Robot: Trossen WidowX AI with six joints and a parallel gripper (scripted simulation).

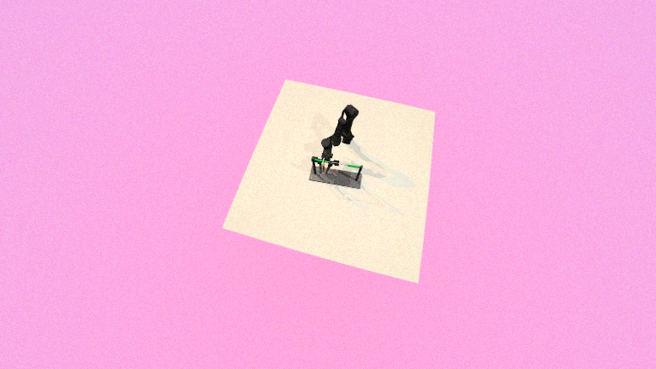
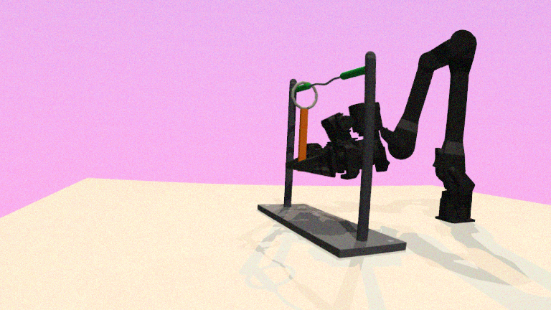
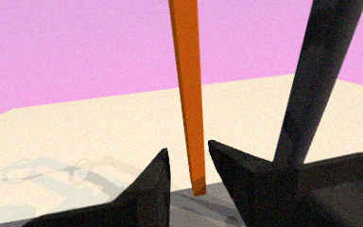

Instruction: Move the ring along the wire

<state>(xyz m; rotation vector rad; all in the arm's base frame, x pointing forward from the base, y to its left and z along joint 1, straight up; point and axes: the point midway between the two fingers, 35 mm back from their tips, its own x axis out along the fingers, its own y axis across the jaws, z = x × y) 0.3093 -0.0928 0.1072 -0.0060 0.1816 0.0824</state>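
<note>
Now: the clamp rig 80 mm to the left of my gripper tip, 40 mm above it and 30 mm behind it.
</note>
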